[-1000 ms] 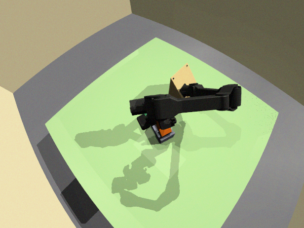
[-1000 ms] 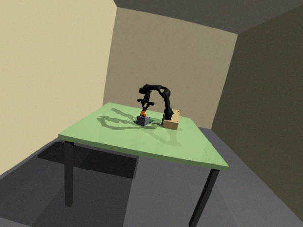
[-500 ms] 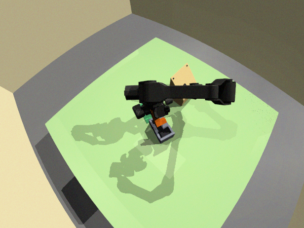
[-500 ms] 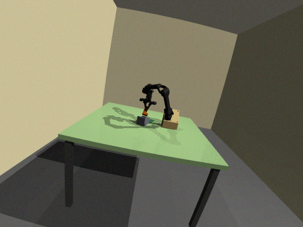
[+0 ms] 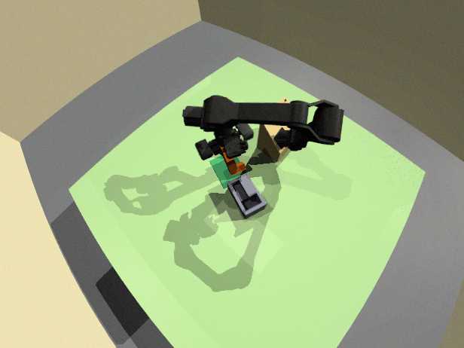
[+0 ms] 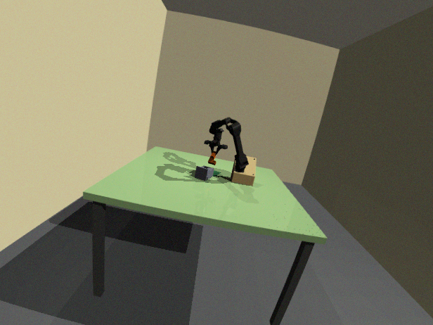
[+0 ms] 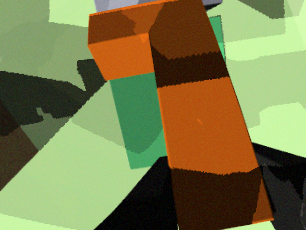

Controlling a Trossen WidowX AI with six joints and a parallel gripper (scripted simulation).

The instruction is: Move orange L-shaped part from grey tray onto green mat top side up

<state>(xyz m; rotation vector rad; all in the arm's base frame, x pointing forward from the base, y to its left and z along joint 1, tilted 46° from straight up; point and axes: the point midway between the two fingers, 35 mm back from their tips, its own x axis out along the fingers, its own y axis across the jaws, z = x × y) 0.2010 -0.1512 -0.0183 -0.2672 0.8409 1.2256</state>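
Now: gripper tip 170 mm above the dark green mat, 10 mm to the left of it and 10 mm past it. The rest, counted from my gripper tip: orange L-shaped part 30 mm to the left, 30 mm below.
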